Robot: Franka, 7 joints.
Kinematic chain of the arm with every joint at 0, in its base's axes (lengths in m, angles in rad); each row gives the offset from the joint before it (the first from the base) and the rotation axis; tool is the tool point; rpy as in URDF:
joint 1: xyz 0 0 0.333 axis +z
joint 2: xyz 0 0 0 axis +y
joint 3: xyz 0 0 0.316 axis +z
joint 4: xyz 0.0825 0 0 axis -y
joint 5: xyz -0.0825 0 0.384 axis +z
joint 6: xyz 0 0 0 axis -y
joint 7: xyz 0.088 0 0 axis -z
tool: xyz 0 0 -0.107 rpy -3.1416 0 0
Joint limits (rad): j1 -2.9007..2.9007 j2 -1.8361..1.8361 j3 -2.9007..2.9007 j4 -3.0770..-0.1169 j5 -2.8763..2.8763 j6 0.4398..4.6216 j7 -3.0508..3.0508
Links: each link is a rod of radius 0.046 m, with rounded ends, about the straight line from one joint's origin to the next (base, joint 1, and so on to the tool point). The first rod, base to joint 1, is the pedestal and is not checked.
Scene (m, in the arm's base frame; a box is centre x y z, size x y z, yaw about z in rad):
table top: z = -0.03
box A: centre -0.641 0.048 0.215 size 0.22 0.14 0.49 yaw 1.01
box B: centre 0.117 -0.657 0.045 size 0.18 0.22 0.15 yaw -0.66
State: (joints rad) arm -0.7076 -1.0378 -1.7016 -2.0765 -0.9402 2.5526 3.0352
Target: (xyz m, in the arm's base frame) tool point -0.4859 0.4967 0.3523
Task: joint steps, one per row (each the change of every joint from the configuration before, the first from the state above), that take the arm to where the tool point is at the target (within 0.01 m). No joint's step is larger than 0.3 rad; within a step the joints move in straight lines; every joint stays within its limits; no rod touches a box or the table.
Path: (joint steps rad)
1: -0.1063 0.1331 0.0739 0.1016 -0.0534 0.2694 -0.0513
2: -0.1062 0.1332 0.0738 0.1016 -0.0533 0.2695 -0.0513
3: -0.1063 0.1331 0.0739 0.1016 -0.0534 0.2694 -0.0513
4: -0.1062 0.1332 0.0738 0.1016 -0.0534 0.2694 -0.0512
5: -0.1063 0.1331 0.0739 0.1015 -0.0533 0.2695 -0.0513
6: -0.1062 0.1331 0.0739 0.1016 -0.0534 0.2694 -0.0513
7: -0.0497 -0.0861 -0.1464 -0.0408 0.0546 -0.2746 0.0513
8: -0.0497 -0.0861 -0.1464 -0.0409 0.0546 -0.2746 0.0513
9: -0.0497 -0.0861 -0.1464 -0.0409 0.0546 -0.2746 0.0512
10: -0.0496 -0.0861 -0.1464 -0.0408 0.0545 -0.2746 0.0513
11: -0.0497 -0.0861 -0.1464 -0.0409 0.0546 -0.2746 0.0513
12: -0.0497 -0.0861 -0.1464 -0.0409 0.0546 -0.2746 0.0513

